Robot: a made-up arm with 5 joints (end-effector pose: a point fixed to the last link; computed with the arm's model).
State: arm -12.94 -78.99 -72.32 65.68 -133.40
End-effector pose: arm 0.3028 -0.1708 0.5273 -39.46 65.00 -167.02
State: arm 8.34 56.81 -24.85 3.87 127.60
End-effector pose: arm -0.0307 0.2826 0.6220 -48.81 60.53 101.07
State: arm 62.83 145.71 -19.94 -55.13 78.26
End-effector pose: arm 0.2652 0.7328 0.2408 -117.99 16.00 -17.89
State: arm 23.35 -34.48 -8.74 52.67 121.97
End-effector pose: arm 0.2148 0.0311 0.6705 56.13 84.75 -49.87
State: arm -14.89 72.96 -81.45 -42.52 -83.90
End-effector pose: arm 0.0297 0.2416 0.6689 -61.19 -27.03 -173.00
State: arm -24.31 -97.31 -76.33 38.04 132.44
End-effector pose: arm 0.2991 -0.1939 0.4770 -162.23 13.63 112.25
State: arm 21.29 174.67 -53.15 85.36 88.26
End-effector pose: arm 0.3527 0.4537 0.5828 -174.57 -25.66 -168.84
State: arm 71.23 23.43 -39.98 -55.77 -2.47
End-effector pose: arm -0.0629 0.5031 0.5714 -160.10 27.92 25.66
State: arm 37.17 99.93 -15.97 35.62 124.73
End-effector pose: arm 0.0766 0.5284 0.4761 153.70 59.93 -85.18
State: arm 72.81 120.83 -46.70 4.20 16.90
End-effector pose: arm 0.1039 0.6427 0.1922 114.43 -63.35 18.38
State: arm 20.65 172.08 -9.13 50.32 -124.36
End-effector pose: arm 0.3937 0.4577 0.5430 24.46 5.85 39.66
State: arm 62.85 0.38 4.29 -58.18 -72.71
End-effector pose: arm 0.0519 0.4425 0.7314 -176.81 14.65 25.66
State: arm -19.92 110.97 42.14 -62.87 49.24
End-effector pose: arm 0.1615 0.1745 0.7972 4.12 7.56 46.12
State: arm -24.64 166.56 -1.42 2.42 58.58
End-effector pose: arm 0.3998 0.0937 0.6722 -124.12 72.96 -91.55
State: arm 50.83 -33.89 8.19 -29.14 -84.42
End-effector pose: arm 0.2170 0.2639 0.7949 -150.24 -7.99 65.64
